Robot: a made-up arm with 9 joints. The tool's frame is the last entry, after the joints. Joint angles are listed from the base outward. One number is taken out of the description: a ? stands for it. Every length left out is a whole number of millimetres.
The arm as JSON. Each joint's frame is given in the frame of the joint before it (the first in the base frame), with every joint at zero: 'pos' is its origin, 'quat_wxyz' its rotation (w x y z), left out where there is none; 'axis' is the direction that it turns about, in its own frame. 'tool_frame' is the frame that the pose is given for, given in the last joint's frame.
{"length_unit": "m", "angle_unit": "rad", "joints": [
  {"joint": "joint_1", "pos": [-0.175, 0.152, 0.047], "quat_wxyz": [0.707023, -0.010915, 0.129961, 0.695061], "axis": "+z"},
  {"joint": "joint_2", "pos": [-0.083, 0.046, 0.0], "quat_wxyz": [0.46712, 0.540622, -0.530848, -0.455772], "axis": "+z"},
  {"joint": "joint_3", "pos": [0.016, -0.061, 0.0], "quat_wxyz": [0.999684, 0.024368, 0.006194, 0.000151], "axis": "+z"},
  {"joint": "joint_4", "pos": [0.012, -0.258, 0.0], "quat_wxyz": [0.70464, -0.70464, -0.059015, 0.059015], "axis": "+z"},
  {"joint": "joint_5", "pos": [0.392, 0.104, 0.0], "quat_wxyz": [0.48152, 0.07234, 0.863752, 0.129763], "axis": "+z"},
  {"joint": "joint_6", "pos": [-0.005, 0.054, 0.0], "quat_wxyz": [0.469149, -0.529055, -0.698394, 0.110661], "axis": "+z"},
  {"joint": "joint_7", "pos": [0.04, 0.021, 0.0], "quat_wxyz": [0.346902, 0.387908, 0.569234, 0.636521], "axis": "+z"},
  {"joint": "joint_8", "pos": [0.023, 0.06, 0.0], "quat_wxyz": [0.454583, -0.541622, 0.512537, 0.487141], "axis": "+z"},
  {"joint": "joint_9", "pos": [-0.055, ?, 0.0], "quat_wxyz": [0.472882, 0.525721, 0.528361, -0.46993], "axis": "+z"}
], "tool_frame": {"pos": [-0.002, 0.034, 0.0], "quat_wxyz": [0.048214, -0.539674, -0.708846, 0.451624]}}
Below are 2 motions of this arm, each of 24 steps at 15 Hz.
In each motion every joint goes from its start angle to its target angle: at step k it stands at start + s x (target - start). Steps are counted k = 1, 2, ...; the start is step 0. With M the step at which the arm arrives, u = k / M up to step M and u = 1 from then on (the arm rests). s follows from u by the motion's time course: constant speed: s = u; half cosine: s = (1 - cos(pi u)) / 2; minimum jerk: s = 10 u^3 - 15 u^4 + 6 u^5.
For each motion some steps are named. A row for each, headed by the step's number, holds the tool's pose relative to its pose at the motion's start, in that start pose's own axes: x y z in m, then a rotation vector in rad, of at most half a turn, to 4 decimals.
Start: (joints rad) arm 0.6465 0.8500 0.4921 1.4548 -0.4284 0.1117 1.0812 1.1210 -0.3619
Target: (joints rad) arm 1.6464 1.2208 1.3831 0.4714 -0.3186 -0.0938 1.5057 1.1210 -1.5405
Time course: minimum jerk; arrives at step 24
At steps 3, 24:
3: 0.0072 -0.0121 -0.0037 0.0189 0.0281 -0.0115
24: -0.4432 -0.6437 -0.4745 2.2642 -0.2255 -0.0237

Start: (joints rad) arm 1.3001 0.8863 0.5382 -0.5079 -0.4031 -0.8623 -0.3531 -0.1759 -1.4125
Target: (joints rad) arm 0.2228 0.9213 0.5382 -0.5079 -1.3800 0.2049 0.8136 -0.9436 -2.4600
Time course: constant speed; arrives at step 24
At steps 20, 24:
20: 0.1015 0.1318 0.1766 -0.1873 -0.7647 0.3658
24: 0.0937 0.1579 0.2612 -0.1132 -1.1234 0.3793

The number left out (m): 0.094
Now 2 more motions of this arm.
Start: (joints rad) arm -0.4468 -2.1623 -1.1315 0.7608 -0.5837 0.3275 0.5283 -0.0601 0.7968
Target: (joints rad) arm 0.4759 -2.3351 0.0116 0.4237 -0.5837 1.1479 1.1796 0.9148 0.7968
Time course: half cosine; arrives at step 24
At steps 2, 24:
2: -0.0012 0.0097 -0.0063 -0.0054 -0.0138 0.0122
24: -0.3355 0.1383 -0.5302 -0.0628 -0.2205 1.4627

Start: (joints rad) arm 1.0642 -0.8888 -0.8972 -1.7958 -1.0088 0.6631 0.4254 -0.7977 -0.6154
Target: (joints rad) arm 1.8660 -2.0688 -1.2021 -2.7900 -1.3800 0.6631 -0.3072 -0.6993 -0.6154
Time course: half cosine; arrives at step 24
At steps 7, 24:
7: 0.1879 0.0678 -0.1028 -0.1126 0.0075 -0.3117
24: 0.6371 -0.5525 -0.5810 -0.6700 0.2631 -1.5931

